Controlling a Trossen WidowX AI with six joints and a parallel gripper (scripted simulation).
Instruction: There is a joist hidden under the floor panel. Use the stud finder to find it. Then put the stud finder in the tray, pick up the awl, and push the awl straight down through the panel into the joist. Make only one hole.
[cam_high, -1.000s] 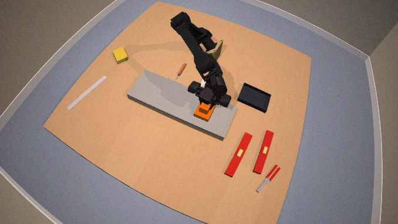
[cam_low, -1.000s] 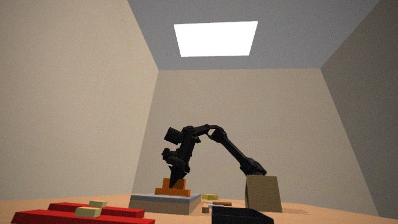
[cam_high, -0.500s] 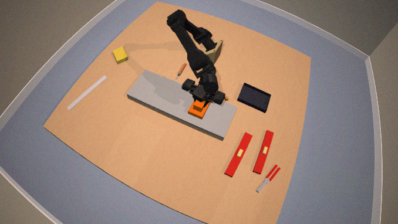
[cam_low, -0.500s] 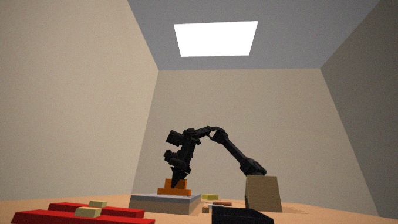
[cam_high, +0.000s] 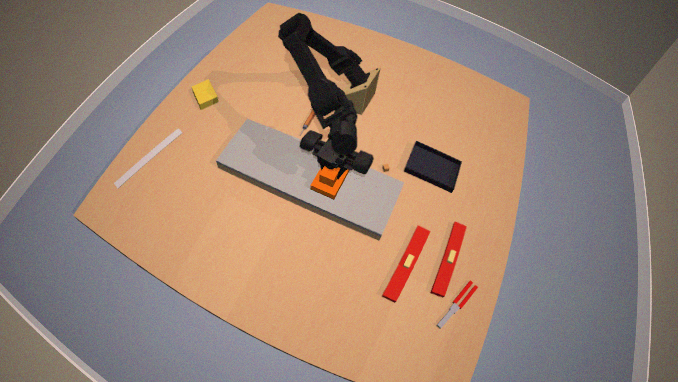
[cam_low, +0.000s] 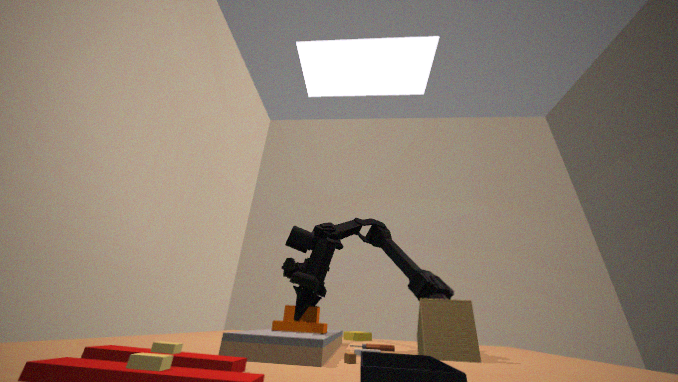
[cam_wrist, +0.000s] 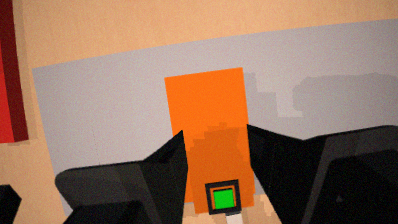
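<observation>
The square indicator lies 4 cm behind my gripper tip and 3 cm above it. Also, from my gripper tip: brown cube: 14 cm to the left, 12 cm behind, 6 cm below; then white block: 17 cm behind, 6 cm below; then orange stud finder: 2 cm behind, 2 cm above.
</observation>
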